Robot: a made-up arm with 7 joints.
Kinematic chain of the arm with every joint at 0, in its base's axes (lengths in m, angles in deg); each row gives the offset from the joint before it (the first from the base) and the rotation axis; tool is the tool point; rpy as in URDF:
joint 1: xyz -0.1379 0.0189 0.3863 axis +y
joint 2: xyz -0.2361 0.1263 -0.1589 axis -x
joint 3: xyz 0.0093 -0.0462 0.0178 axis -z
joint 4: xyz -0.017 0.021 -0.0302 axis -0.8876 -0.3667 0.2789
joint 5: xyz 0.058 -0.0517 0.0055 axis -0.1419 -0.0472 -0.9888
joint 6: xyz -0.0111 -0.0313 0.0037 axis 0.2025 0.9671 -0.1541
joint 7: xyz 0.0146 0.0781 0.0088 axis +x
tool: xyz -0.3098 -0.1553 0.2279 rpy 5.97 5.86 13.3
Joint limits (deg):
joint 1: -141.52..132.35
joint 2: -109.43..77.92
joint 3: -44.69..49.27
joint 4: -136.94..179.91
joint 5: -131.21..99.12
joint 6: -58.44..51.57
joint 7: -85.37..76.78
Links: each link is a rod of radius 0.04 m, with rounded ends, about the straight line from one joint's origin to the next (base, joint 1, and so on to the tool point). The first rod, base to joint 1, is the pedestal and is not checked.
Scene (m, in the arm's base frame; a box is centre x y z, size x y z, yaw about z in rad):
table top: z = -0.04
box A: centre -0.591 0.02 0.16 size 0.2 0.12 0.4 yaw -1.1
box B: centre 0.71 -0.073 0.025 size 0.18 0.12 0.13 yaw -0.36
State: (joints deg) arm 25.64 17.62 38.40 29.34 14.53 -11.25 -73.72
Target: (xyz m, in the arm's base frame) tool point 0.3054 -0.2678 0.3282
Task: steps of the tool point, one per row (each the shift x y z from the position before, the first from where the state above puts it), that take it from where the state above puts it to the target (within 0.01 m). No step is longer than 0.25 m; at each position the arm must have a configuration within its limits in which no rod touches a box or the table.
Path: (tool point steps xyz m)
1: -0.0735 -0.0428 0.2166
2: -0.0159 -0.1622 0.1653
3: 0.0550 -0.2168 0.0626
4: 0.1207 -0.1891 -0.0450
5: 0.1608 -0.0952 -0.1142
6: 0.1604 0.0242 -0.1246
7: -0.0381 -0.0408 -0.0304
8: -0.0133 -0.0345 -0.0597
9: 0.0287 -0.0251 -0.0724
10: 0.0777 -0.0125 -0.0596
11: 0.1183 0.0028 -0.0186
12: 0.1346 0.0200 0.0447
13: 0.1158 0.0384 0.1148

